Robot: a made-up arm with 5 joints.
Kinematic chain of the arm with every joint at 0, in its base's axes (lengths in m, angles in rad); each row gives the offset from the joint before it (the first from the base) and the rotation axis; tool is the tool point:
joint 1: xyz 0 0 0.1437 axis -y
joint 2: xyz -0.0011 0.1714 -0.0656 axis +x
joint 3: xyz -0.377 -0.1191 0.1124 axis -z
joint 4: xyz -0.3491 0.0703 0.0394 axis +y
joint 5: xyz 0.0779 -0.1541 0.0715 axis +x
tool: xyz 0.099 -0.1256 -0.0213
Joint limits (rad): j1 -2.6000..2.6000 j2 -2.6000..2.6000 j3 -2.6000..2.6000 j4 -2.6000..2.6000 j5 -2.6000..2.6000
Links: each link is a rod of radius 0.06 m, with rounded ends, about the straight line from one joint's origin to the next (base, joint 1, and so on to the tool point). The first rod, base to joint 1, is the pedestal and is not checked.
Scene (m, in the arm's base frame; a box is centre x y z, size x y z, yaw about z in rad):
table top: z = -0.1
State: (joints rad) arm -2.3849 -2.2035 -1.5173 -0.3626 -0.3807
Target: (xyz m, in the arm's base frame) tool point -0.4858 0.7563 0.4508
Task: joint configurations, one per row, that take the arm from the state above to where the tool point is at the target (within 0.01 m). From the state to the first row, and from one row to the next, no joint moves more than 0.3 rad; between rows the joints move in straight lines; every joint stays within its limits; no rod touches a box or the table.
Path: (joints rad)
1: -2.1297 -2.2696 -1.3625 -0.4284 -0.4650
2: -1.8746 -2.3357 -1.2076 -0.4943 -0.5493
3: -1.6194 -2.4018 -1.0528 -0.5601 -0.6336
4: -1.3642 -2.4678 -0.8979 -0.6259 -0.7179
5: -1.1091 -2.5339 -0.7431 -0.6917 -0.8021
6: -0.8539 -2.6000 -0.5882 -0.7576 -0.8864

